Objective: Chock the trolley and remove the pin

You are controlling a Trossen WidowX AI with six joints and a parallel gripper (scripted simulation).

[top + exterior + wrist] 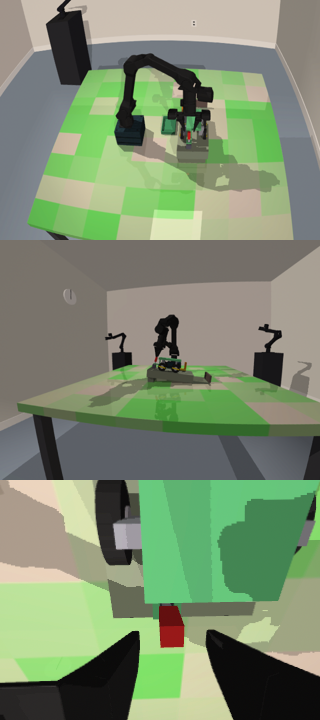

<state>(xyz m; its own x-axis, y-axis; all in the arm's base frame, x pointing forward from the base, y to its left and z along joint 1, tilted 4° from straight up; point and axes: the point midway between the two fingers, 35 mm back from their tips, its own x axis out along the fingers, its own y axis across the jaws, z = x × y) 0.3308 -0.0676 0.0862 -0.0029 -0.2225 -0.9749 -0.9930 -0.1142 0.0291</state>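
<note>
My gripper tip is now 10 mm to the left of the red-headed stop pin and 40 mm above it. The rest, counted from my gripper tip: yellow chock (60 mm behind, 180 mm to the left, 80 mm below); trolley (10 mm ahead, 90 mm to the left, 50 mm below); grey ramp (10 mm ahead, 100 mm to the left, 120 mm below).
</note>
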